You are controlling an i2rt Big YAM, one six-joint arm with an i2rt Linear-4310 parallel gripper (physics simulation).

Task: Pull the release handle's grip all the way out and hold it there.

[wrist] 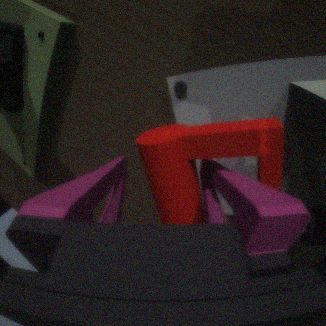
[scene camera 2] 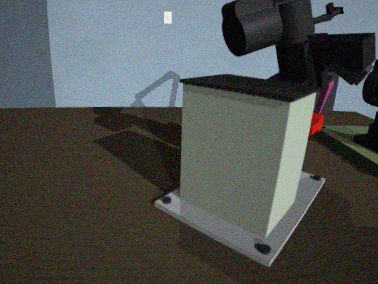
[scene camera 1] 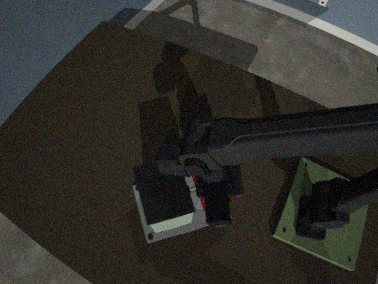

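Observation:
The red release handle (scene camera 1: 203, 204) (scene camera 2: 316, 124) (wrist: 172, 185) is a rectangular loop beside the pale box (scene camera 1: 172, 221) (scene camera 2: 230, 160) with a black top. In the wrist view its thick outer grip bar stands a little apart from the box, with the loop's other bar close to the box's dark side. My gripper (wrist: 162, 163) is partly open. Its magenta fingers stand on either side of the grip bar; the right one is at the loop's opening, close to the bar, and the left one is apart from it. In both scene views the arm and box hide most of the fingers and handle.
The box stands on a grey base plate (scene camera 1: 199, 216) (scene camera 2: 215, 226) (wrist: 235, 90) with dark bolts at its corners. A green tray-like fixture (scene camera 1: 345, 250) (wrist: 50, 30) with a dark part in it stands on the other side of the gripper. The arm reaches in from the right in scene camera 1.

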